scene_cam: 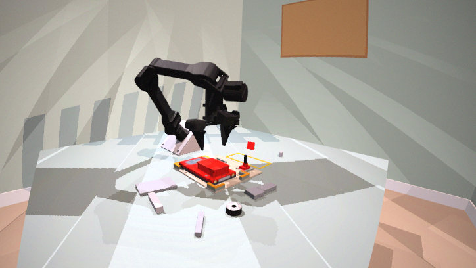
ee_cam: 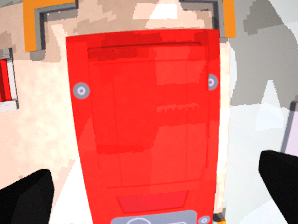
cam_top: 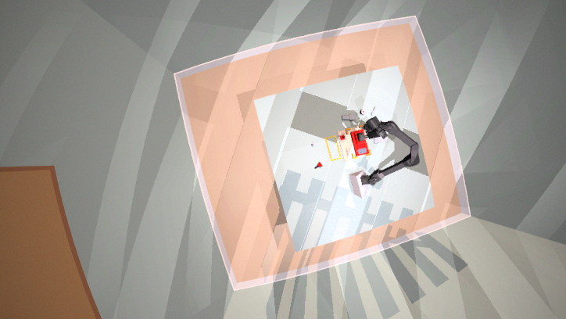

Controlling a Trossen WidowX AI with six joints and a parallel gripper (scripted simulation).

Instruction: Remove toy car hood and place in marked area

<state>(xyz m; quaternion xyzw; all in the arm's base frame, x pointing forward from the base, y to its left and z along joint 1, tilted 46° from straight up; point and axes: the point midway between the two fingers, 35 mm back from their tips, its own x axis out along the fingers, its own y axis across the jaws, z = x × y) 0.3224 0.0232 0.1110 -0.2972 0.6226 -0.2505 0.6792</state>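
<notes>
The red hood is 60 mm below my gripper tip.
</notes>
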